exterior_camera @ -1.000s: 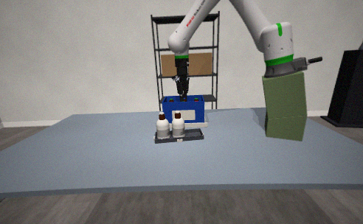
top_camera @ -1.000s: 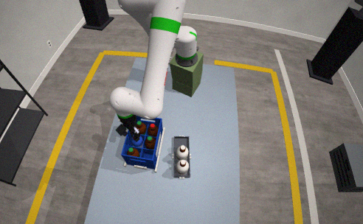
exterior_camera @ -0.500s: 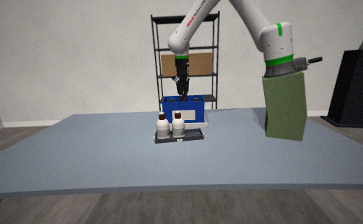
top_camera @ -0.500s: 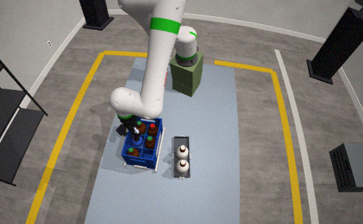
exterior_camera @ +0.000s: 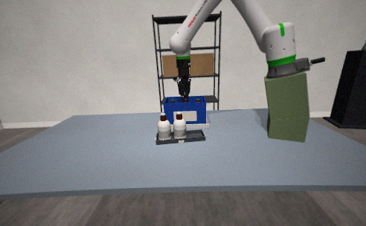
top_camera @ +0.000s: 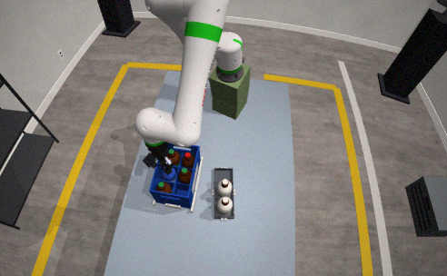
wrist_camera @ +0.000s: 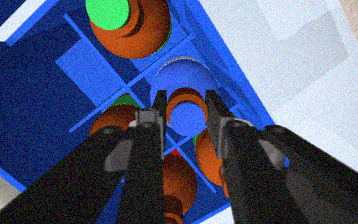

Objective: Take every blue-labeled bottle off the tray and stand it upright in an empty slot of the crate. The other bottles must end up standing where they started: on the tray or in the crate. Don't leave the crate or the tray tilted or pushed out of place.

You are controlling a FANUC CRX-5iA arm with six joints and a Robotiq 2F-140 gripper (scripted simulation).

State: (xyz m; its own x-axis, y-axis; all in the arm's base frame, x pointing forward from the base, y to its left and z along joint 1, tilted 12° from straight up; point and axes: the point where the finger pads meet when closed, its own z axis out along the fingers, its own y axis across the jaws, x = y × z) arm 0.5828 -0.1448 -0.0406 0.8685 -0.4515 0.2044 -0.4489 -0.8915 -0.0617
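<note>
Now: hand 8 cm above the blue-labeled bottle. Round my hand: blue crate 1 cm behind, 4 cm to the left, 8 cm below.
</note>
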